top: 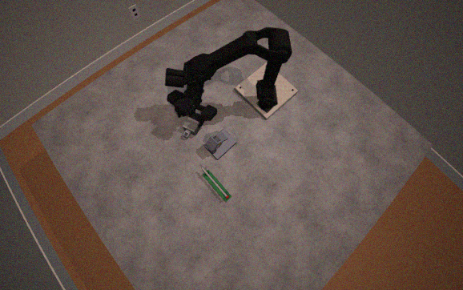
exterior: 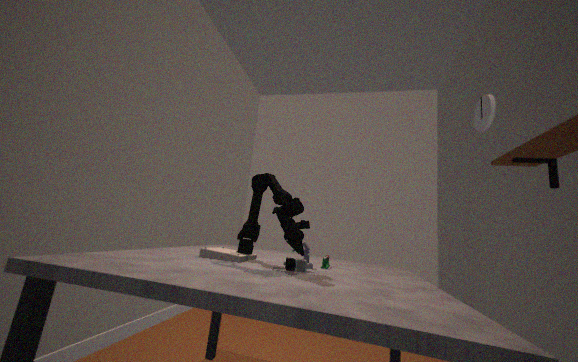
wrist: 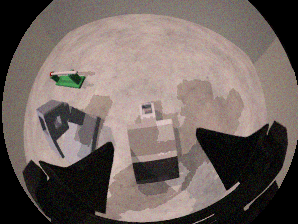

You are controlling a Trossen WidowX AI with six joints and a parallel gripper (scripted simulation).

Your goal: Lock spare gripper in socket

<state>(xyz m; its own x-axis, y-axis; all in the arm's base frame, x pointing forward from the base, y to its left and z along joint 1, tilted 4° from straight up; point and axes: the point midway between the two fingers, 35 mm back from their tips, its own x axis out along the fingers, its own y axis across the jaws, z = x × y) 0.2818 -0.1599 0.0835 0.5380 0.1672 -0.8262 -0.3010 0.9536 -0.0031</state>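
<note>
The spare gripper lies 4 cm below my gripper tip. Also, from my gripper tip: grey mount 2 cm behind, 14 cm to the left, 1 cm below; then green holder 9 cm ahead, 25 cm to the left, 4 cm below.
</note>
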